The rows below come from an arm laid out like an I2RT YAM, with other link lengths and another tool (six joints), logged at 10 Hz.
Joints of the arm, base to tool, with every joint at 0 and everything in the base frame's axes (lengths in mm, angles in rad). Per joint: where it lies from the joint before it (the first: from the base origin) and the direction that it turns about. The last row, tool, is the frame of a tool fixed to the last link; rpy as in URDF.
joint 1: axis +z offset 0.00 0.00 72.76
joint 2: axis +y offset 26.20 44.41 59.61
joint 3: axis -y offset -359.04 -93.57 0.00
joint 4: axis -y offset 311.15 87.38 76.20
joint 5: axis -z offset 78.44 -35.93 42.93
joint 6: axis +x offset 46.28 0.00 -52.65
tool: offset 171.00 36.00 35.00 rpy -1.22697 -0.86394 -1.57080
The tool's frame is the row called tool.
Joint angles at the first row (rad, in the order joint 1, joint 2, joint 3, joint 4, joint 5, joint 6):
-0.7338 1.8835 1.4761 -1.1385 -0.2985 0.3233
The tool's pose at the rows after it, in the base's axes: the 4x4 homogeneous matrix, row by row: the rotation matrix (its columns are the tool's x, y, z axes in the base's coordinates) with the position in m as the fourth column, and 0 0 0 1 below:
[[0.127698 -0.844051 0.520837 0.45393], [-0.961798 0.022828 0.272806 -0.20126], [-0.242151 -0.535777 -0.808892 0.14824], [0 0 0 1]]
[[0.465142 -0.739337 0.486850 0.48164], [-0.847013 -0.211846 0.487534 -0.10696], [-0.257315 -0.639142 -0.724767 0.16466], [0 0 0 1]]
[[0.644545 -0.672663 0.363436 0.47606], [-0.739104 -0.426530 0.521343 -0.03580], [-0.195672 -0.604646 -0.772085 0.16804], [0 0 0 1]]
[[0.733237 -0.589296 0.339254 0.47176], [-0.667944 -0.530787 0.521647 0.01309], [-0.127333 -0.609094 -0.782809 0.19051], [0 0 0 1]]
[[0.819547 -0.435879 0.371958 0.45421], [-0.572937 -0.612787 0.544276 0.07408], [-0.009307 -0.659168 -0.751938 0.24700], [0 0 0 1]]
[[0.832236 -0.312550 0.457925 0.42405], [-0.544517 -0.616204 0.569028 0.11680], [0.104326 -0.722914 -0.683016 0.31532], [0 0 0 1]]
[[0.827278 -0.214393 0.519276 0.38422], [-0.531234 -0.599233 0.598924 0.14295], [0.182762 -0.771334 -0.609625 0.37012], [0 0 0 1]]
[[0.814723 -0.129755 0.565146 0.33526], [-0.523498 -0.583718 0.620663 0.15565], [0.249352 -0.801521 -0.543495 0.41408], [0 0 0 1]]
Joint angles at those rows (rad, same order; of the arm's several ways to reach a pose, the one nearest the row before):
-0.6289 1.8835 1.4761 -1.1519 -0.3416 0.1348
-0.4908 1.8828 1.4765 -1.1626 -0.4561 -0.0784
-0.3286 1.8526 1.4765 -1.1977 -0.3744 -0.1505
-0.2134 1.7908 1.4765 -1.2014 -0.3370 -0.1516
-0.0811 1.6558 1.4765 -1.2026 -0.3271 -0.1448
0.0193 1.4910 1.4765 -1.1980 -0.3275 -0.0734
0.0929 1.3464 1.4765 -1.2076 -0.3275 -0.0128
0.1543 1.2049 1.4765 -1.2362 -0.3130 0.0345

